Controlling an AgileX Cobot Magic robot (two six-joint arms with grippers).
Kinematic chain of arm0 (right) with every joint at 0, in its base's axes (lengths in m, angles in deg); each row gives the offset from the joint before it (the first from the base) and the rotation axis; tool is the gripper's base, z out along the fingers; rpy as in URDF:
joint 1: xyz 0 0 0.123 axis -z
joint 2: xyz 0 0 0 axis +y
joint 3: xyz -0.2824 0 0.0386 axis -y
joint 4: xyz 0.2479 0 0.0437 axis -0.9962 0 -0.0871
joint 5: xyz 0 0 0 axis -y
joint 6: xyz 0.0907 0 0.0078 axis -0.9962 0 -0.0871
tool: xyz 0 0 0 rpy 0 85 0
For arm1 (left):
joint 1: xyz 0 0 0.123 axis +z
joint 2: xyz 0 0 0 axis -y
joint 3: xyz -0.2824 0 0.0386 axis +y
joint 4: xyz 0.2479 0 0.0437 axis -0.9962 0 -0.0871
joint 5: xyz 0 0 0 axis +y
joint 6: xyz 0.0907 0 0.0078 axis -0.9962 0 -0.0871
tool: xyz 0 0 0 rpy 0 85 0
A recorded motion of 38 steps. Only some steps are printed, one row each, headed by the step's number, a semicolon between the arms.
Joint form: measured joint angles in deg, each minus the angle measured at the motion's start. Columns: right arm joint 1, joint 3, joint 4, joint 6, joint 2, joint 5; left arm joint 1, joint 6, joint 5, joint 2, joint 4, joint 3.
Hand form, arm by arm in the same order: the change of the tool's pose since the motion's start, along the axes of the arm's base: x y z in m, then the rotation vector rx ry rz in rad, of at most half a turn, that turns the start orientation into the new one. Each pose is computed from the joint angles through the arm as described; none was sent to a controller.
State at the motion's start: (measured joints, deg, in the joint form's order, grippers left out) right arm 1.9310 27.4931 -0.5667 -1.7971 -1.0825 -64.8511; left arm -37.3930 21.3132 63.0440 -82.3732 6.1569 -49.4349
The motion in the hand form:
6: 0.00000 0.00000 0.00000 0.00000 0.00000 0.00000; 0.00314 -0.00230 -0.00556 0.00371 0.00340 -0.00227
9: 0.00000 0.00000 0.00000 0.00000 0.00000 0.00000; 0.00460 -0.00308 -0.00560 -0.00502 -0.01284 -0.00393
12: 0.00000 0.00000 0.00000 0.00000 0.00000 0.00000; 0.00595 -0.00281 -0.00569 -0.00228 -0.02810 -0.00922
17: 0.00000 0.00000 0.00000 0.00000 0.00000 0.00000; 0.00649 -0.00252 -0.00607 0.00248 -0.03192 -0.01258
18: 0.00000 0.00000 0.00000 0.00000 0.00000 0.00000; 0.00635 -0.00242 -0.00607 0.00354 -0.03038 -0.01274
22: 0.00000 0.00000 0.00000 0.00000 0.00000 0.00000; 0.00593 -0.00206 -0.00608 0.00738 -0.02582 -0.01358
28: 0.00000 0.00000 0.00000 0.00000 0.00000 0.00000; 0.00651 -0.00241 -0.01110 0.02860 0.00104 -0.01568
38: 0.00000 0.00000 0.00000 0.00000 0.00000 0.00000; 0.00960 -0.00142 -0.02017 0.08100 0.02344 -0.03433
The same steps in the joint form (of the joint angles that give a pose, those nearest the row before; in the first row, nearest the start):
6: 0.00 0.00 0.00 0.00 0.00 0.00; 0.00 -0.23 -1.06 -1.36 0.00 0.00
9: 0.00 0.00 0.00 0.00 0.00 0.00; 0.00 -0.36 -2.09 -1.36 -0.13 0.00
12: 0.00 0.00 0.00 0.00 0.00 0.00; 0.00 -0.36 -2.70 -1.36 -0.85 0.00
17: 0.00 0.00 0.00 0.00 0.00 0.00; 0.00 -0.36 -2.79 -1.44 -1.25 0.00
18: 0.00 0.00 0.00 0.00 0.00 0.00; 0.00 -0.36 -2.68 -1.44 -1.25 0.00
22: 0.00 0.00 0.00 0.00 0.00 0.00; 0.00 -0.36 -2.34 -1.44 -1.29 0.00
28: 0.00 0.00 0.00 0.00 0.00 0.00; 0.00 -0.36 -1.59 -2.65 -1.38 0.00
38: 0.00 0.00 0.00 0.00 0.00 0.00; 0.00 -0.36 -0.90 -4.81 -3.31 0.00

